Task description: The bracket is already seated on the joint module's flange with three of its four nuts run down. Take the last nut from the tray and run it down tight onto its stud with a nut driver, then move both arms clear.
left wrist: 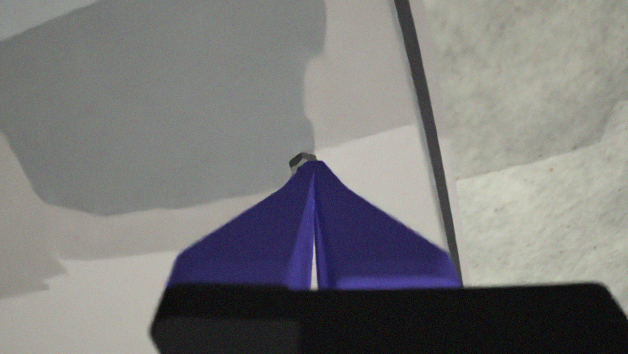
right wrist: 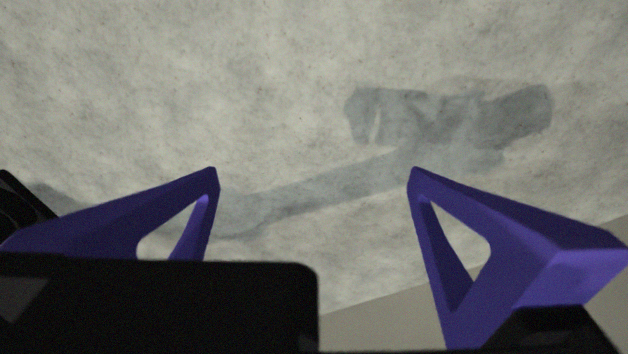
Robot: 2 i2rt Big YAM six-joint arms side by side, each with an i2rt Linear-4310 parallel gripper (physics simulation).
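Places are measured from the left arm's base along level axes (x ahead, y left, z up), in millimetres.
Where they show: left gripper, fingertip midpoint: (left wrist: 314, 175); right gripper, fingertip midpoint: (right wrist: 313, 177); right arm's base, link origin: (right wrist: 19, 199).
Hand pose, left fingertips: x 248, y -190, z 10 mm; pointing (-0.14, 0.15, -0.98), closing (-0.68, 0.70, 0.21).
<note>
Things, the pixels of their top centre, and the offset from my left fingertips. "spot": a spot on its surface instead. Level surfaces: height alone.
- nut, top centre: (left wrist: 305, 172) dx +1, dy -3, dz +0 mm
- pale tray, surface spot: (left wrist: 426, 107) spot: dx -45, dy +11, dz +2 mm
- mottled pale surface, surface height: dz -9 mm
The nut (left wrist: 301, 160), small and grey metal, shows in the left wrist view at the tips of my left gripper (left wrist: 314, 175). It sticks out just to the left of the tips, and the fingers hide its lower part. The left fingers are shut, their tips meeting with no visible gap and no nut seen between them. The nut is at the pale tray (left wrist: 426, 107), whose dark rim runs down the right of the view. My right gripper (right wrist: 313, 177) is wide open and empty above the mottled pale surface. The bracket, the joint module and the nut driver do not show in either view.
The mottled pale surface (left wrist: 530, 225) (right wrist: 280, 100) lies right of the tray in the left wrist view and under the right gripper. Arm shadows fall on it and on the tray. A black part (right wrist: 17, 207) shows at the right wrist view's left edge.
</note>
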